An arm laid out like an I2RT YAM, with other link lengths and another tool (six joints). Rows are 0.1 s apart.
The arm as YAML. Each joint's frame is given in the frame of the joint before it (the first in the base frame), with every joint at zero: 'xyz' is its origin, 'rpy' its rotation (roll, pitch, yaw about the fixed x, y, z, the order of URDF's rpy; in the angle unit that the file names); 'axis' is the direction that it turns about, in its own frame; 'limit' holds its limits. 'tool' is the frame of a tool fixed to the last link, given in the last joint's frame.
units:
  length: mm
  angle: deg
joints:
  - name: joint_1
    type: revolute
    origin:
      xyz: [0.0, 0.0, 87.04]
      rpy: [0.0, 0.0, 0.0]
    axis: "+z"
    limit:
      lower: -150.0
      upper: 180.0
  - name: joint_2
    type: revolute
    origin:
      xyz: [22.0, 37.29, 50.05]
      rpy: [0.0, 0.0, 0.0]
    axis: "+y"
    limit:
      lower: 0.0
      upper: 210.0
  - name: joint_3
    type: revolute
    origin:
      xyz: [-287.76, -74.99, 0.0]
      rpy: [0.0, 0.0, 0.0]
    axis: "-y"
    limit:
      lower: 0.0
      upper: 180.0
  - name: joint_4
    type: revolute
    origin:
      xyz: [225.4, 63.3, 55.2]
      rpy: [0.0, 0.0, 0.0]
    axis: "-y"
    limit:
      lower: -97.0
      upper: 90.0
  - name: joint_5
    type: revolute
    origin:
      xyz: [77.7, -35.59, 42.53]
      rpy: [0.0, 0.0, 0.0]
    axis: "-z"
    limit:
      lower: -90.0
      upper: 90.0
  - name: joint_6
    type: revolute
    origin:
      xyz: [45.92, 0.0, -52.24]
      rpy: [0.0, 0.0, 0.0]
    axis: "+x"
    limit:
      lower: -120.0
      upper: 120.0
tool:
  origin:
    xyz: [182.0, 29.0, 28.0]
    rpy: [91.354, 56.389, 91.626]
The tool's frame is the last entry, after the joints.
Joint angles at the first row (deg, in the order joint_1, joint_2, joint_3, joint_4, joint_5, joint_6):
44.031, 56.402, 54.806, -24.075, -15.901, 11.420
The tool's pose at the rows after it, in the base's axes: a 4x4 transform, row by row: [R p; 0 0 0 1], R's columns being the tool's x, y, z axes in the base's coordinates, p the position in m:
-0.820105 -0.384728 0.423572 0.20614; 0.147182 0.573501 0.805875 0.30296; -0.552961 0.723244 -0.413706 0.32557; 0 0 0 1
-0.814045 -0.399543 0.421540 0.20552; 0.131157 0.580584 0.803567 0.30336; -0.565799 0.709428 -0.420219 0.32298; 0 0 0 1
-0.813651 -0.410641 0.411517 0.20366; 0.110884 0.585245 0.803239 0.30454; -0.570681 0.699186 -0.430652 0.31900; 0 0 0 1
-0.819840 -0.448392 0.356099 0.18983; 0.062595 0.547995 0.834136 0.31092; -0.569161 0.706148 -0.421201 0.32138; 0 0 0 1
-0.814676 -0.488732 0.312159 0.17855; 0.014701 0.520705 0.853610 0.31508; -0.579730 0.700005 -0.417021 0.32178; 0 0 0 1
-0.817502 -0.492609 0.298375 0.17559; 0.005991 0.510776 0.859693 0.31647; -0.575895 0.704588 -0.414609 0.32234; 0 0 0 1
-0.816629 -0.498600 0.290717 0.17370; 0.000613 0.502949 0.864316 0.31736; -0.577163 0.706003 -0.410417 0.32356; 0 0 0 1
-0.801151 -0.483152 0.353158 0.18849; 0.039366 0.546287 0.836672 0.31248; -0.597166 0.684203 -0.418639 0.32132; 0 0 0 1
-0.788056 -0.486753 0.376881 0.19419; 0.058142 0.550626 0.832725 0.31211; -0.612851 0.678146 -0.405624 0.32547; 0 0 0 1
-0.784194 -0.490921 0.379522 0.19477; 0.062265 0.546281 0.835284 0.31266; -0.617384 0.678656 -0.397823 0.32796; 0 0 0 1
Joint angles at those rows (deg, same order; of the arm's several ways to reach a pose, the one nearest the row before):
44.031, 55.551, 54.807, -24.162, -15.923, 11.420
44.028, 55.746, 54.807, -24.382, -15.925, 10.108
44.031, 56.096, 54.807, -24.776, -16.337, 9.016
44.053, 56.161, 54.806, -24.665, -20.010, 7.727
44.030, 56.292, 54.807, -24.776, -22.808, 5.628
44.033, 56.380, 54.806, -24.709, -23.680, 5.607
44.031, 56.381, 54.805, -24.533, -24.229, 5.453
44.031, 56.379, 54.806, -24.295, -20.294, 5.431
44.030, 56.380, 54.805, -23.200, -19.114, 5.409
44.032, 56.358, 54.807, -22.699, -19.113, 5.432

